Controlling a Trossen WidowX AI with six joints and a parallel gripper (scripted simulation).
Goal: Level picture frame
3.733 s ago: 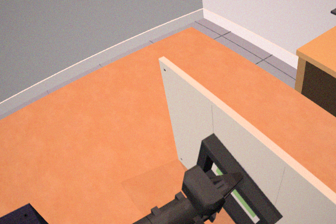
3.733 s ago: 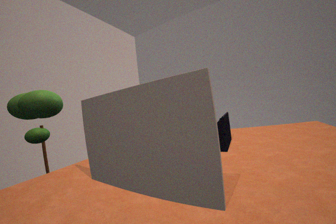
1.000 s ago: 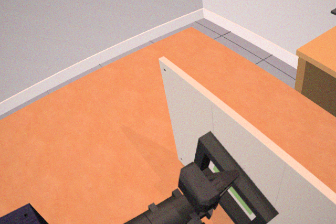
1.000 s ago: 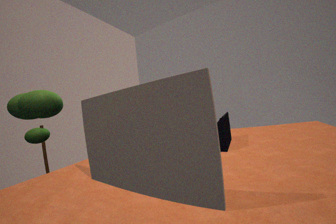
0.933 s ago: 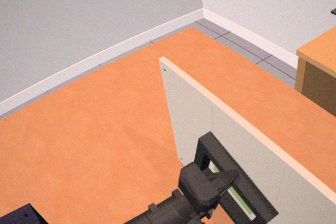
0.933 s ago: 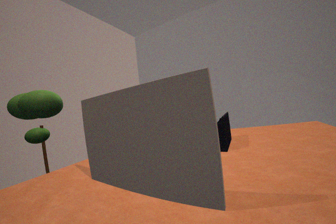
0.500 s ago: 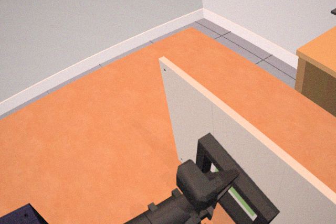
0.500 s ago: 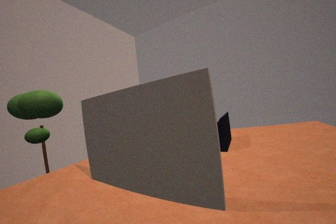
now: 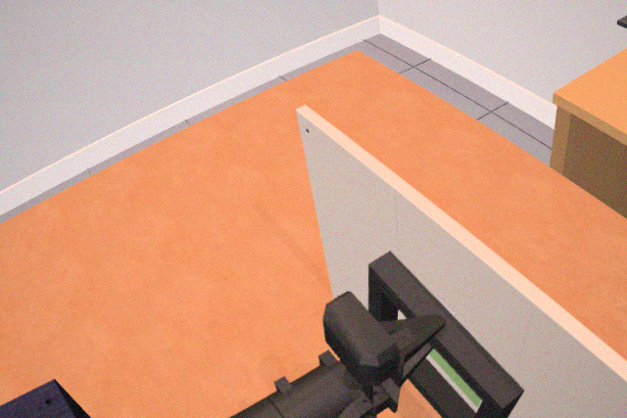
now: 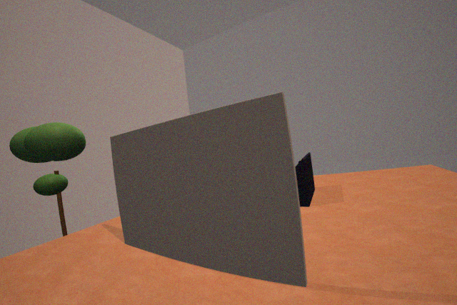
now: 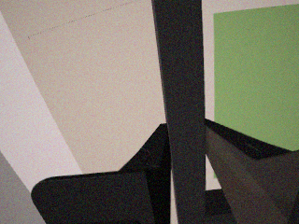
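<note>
The picture frame lies 60 mm below my gripper tip and 10 mm ahead of it. Round my gripper tip: wall panel (60 mm below, 20 mm ahead).
</note>
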